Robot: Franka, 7 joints.
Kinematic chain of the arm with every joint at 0, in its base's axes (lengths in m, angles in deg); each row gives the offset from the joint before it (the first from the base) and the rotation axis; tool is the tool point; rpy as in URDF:
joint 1: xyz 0 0 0.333 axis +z
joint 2: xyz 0 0 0 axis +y
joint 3: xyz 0 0 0.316 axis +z
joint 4: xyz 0.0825 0 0 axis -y
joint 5: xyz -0.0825 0 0.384 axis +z
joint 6: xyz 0 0 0 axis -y
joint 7: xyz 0.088 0 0 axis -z
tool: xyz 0 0 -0.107 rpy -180 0 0
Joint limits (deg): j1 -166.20..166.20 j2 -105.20..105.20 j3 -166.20..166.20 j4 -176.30..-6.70 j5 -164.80..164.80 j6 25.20..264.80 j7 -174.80..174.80
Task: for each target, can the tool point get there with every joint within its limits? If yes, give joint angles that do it. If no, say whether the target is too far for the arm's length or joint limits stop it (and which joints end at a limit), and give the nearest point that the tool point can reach.
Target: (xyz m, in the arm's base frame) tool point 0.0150 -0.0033 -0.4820
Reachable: no: joint limits stop it (at a limit: joint 2) | nearest point 0.0796 -0.0175 -0.3209 | short by 0.174 m
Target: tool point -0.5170 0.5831 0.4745
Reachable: yes | joints -4.92 -83.44 82.88 -69.28 -87.41 136.89 -14.43
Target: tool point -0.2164 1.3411 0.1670
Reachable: no: too far | nearest point -0.1357 0.8407 0.2289 | short by 0.511 m
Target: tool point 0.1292 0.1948 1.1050
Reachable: yes | joints -107.52 -21.94 -9.15 -19.78 -39.07 201.71 143.75
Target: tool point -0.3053 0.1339 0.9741
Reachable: yes | joints -1.70 -64.66 0.27 -62.41 71.54 71.61 -56.88
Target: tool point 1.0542 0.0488 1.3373
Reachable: no: too far | nearest point 0.6208 0.0287 0.9244 | short by 0.599 m
